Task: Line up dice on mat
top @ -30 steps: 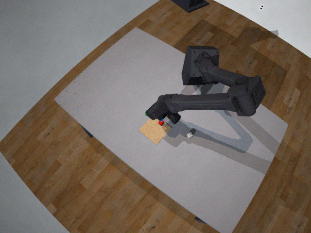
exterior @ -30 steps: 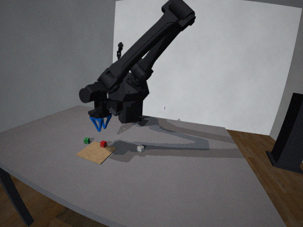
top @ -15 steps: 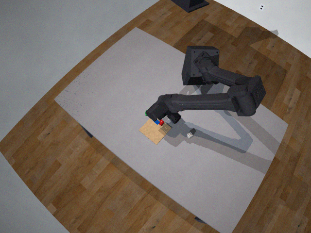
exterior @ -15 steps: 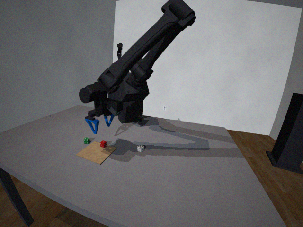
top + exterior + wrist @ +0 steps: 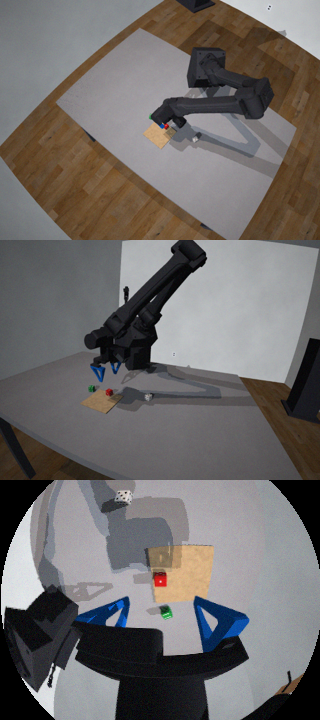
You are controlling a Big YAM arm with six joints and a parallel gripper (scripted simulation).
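Now: the white die 90 mm behind my hand, 160 mm to the left of it and 90 mm below it. From my hand the other things lie so: tan mat: 50 mm ahead, 100 mm below; then red die: 90 mm below; then green die: 30 mm ahead, 100 mm to the right, 90 mm below.
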